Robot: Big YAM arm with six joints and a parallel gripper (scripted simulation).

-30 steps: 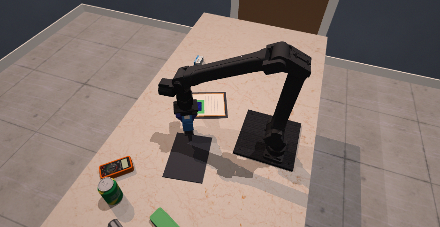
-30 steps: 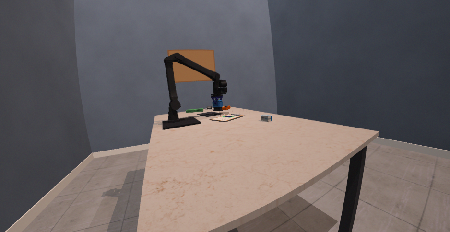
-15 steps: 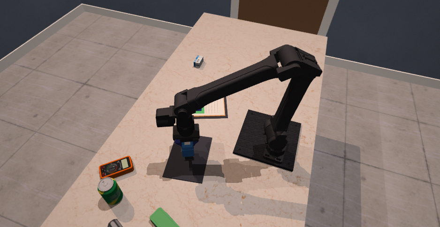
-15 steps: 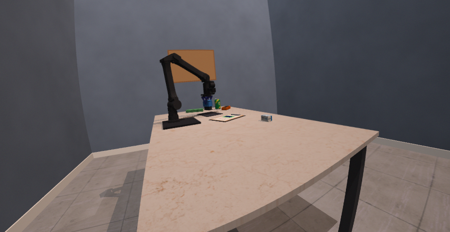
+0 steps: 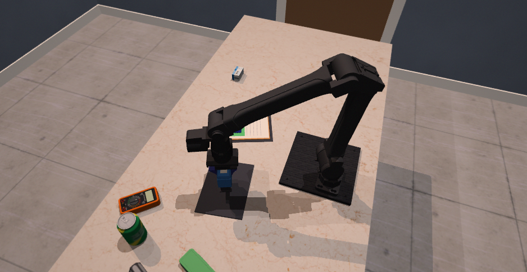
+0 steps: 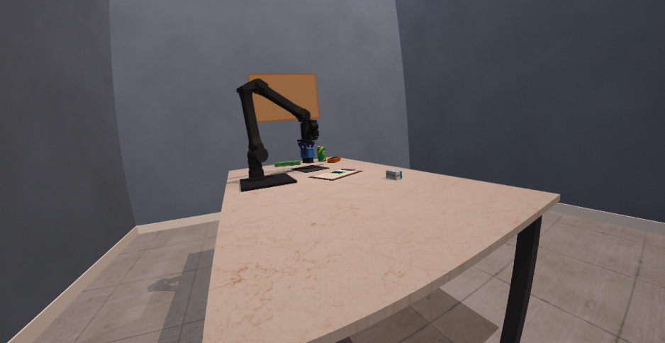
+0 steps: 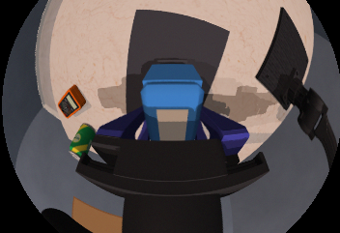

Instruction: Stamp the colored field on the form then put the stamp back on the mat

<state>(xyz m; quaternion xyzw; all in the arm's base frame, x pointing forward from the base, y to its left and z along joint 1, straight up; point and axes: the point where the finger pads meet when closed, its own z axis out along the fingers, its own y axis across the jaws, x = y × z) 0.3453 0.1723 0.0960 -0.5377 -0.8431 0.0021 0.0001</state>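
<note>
My hand is 11 cm above the dark mat. Also, from my hand: form: 30 cm to the right, 10 cm below, 8 cm ahead; stamp: 2 cm below; green flat object: 31 cm to the left, 9 cm below, 9 cm behind.
</note>
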